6 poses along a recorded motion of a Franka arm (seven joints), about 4.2 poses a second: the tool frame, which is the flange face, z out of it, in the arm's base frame.
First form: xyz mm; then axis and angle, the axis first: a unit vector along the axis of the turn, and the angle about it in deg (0 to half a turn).
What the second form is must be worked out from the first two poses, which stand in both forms.
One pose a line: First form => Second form
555 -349 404 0.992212 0.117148 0.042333 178.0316 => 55.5 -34.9 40.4 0.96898 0.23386 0.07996 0.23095 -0.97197 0.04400
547 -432 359 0.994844 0.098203 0.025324 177.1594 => 54.7 -43.2 35.9 0.97944 0.19653 0.04549 0.19402 -0.97950 0.05427
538 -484 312 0.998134 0.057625 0.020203 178.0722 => 53.8 -48.4 31.2 0.99254 0.11568 0.03838 0.11432 -0.99279 0.03591
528 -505 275 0.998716 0.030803 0.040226 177.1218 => 52.8 -50.5 27.5 0.99487 0.06351 0.07875 0.05947 -0.99684 0.05263
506 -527 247 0.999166 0.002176 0.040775 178.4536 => 50.6 -52.7 24.7 0.99667 0.00545 0.08141 0.00325 -0.99963 0.02714
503 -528 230 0.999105 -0.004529 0.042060 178.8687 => 50.3 -52.8 23.0 0.99642 -0.00822 0.08413 -0.00988 -0.99976 0.01935
